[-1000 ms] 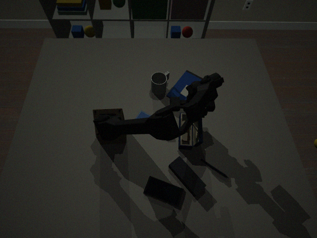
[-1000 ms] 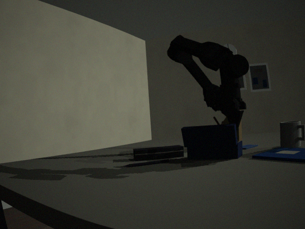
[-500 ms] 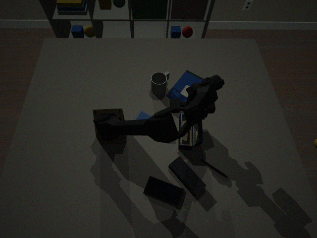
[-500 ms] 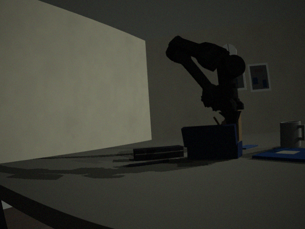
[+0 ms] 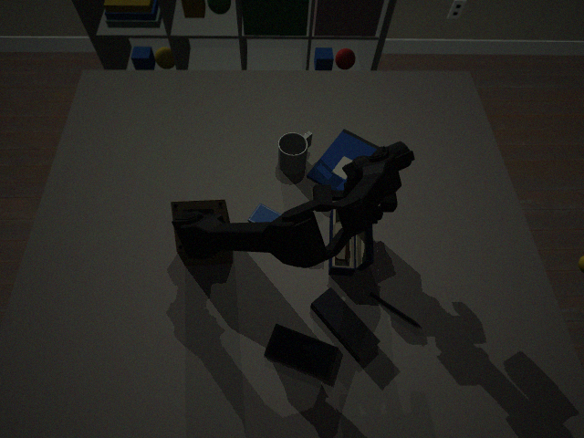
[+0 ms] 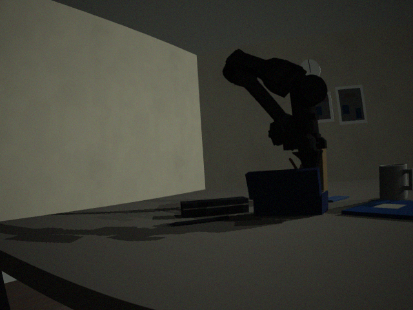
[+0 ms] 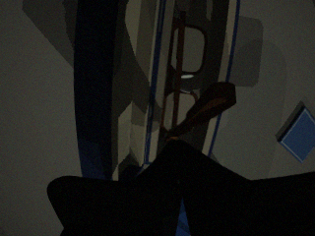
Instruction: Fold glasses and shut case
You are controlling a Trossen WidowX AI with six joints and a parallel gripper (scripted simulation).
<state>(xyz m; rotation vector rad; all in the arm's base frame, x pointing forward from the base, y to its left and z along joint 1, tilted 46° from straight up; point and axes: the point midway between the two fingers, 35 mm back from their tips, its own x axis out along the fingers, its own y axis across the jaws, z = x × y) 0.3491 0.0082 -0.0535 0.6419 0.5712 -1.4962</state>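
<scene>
The glasses case lid lies 5 cm to the right of my hand, 3 cm below it and 3 cm ahead of it. The rest, counted from my hand: blue glasses case: 5 cm to the right, 5 cm below, 1 cm ahead; then small blue card: 20 cm behind, 10 cm below, 4 cm to the left; then grey mug: 22 cm to the left, 12 cm behind, 6 cm below.
</scene>
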